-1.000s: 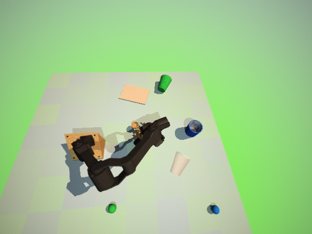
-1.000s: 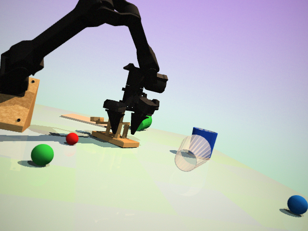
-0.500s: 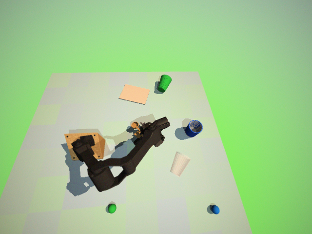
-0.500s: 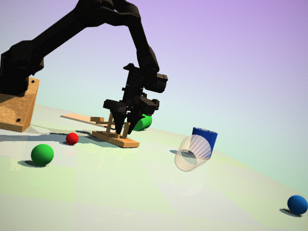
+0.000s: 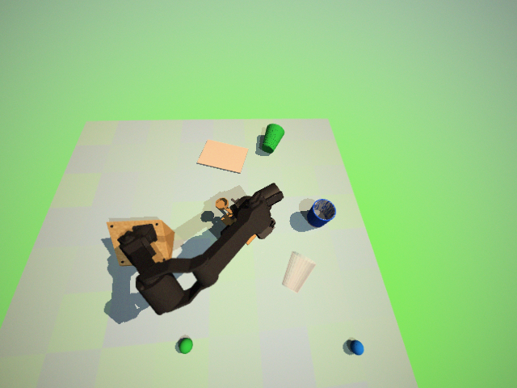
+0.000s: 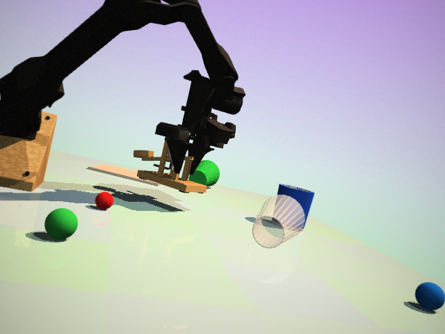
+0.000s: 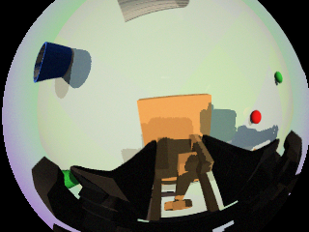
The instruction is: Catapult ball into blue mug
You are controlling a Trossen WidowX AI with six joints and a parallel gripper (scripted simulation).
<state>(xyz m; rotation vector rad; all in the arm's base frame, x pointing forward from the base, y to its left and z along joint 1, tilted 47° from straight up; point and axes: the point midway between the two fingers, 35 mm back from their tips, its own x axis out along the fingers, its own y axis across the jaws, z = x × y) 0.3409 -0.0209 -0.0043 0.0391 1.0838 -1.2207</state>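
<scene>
My gripper tip is now 3 cm past the catapult frame, 3 cm to the right of it and 5 cm below it. Round my gripper tip: blue mug 30 cm ahead, 3 cm to the left, 5 cm below; wooden catapult 4 cm behind, 6 cm to the left, 2 cm above; red ball 16 cm behind, 12 cm to the right, 6 cm below.
</scene>
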